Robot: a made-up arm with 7 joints.
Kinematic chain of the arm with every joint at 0, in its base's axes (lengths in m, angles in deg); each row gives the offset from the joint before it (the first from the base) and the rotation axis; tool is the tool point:
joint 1: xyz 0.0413 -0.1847 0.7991 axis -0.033 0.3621 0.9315
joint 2: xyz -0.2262 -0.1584 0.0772 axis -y
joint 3: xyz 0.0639 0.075 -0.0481 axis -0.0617 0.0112 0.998
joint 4: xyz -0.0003 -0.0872 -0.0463 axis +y
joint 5: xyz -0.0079 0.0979 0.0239 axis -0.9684 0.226 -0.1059
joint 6: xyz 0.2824 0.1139 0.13 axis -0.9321 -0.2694 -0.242
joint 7: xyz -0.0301 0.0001 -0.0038 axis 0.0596 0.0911 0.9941
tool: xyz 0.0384 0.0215 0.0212
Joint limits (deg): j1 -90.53..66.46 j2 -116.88..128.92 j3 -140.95..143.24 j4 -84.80..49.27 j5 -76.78..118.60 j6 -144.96..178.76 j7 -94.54..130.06
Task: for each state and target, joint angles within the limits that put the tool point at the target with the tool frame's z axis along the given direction. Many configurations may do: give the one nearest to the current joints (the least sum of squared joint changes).
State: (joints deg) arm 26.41 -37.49 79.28 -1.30 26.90 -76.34 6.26
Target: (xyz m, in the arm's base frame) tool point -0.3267 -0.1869 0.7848 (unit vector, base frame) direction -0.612 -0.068 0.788
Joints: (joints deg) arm 39.02 10.26 94.03 -6.07 65.82 -30.31 1.43
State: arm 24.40 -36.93 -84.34 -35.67 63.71 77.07 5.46
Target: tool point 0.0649 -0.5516 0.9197 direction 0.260 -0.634 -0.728
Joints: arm 15.45 -18.91 -96.30 -51.37 65.63 95.86 -1.18
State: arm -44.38 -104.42 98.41 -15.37 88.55 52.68 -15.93
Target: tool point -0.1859 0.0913 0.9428 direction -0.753 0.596 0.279
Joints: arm -17.43 -101.67 123.55 -40.65 110.50 78.21 -2.03
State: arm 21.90 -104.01 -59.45 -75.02 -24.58 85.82 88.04
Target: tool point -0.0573 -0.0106 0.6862 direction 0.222 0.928 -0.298
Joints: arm -21.28 -116.88 -98.53 -84.80 -49.12 62.12 104.25
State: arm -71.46 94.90 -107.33 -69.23 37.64 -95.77 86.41
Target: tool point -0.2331 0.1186 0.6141 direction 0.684 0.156 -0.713
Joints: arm -90.53 115.36 -138.71 -46.61 50.01 -99.97 105.88
